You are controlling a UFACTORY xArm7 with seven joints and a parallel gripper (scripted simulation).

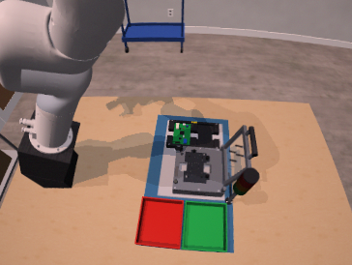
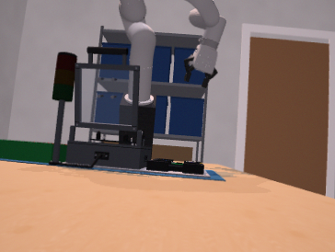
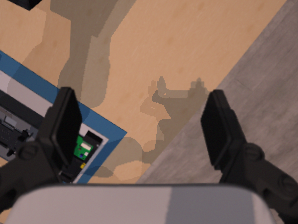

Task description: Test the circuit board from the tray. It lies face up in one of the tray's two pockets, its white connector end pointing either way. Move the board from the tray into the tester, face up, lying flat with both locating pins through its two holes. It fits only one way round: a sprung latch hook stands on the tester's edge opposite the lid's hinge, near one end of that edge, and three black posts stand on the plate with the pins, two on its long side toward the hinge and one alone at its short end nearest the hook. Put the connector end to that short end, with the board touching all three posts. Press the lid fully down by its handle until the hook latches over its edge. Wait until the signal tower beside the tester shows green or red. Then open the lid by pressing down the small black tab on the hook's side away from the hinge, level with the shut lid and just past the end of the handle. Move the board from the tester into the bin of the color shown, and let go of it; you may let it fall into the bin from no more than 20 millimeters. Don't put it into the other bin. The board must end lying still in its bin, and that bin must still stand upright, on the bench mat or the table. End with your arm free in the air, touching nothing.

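Now: hand 350 mm short of the green circuit board, 120 mm to the left of it and 330 mm above it. Round my hand: tester's clear lid 480 mm ahead, 330 mm to the right, 170 mm below; tester's plate 370 mm ahead, 300 mm to the right, 280 mm below; latch hook 320 mm ahead, 230 mm to the right, 260 mm below.
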